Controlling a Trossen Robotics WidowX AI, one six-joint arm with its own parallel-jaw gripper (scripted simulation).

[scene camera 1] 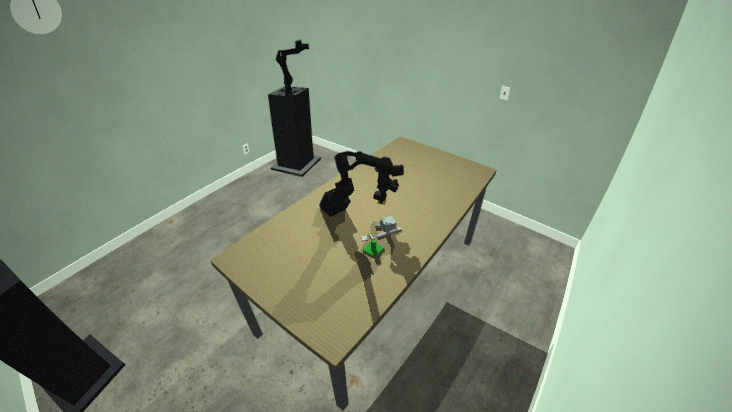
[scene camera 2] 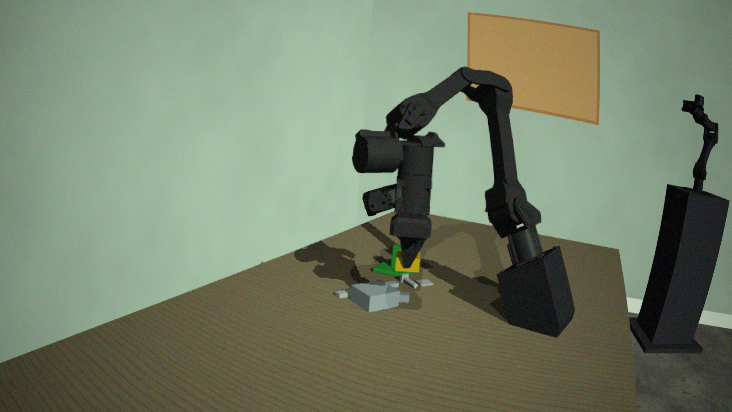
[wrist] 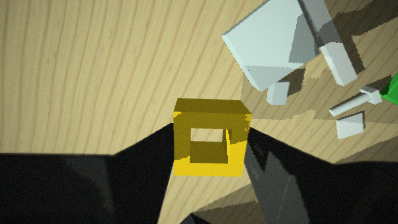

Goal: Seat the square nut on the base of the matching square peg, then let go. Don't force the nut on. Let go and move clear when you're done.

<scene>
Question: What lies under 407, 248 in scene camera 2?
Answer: The gripper.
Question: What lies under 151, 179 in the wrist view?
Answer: The gripper.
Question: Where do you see a grey block-shaped object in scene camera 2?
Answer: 373, 296
</scene>
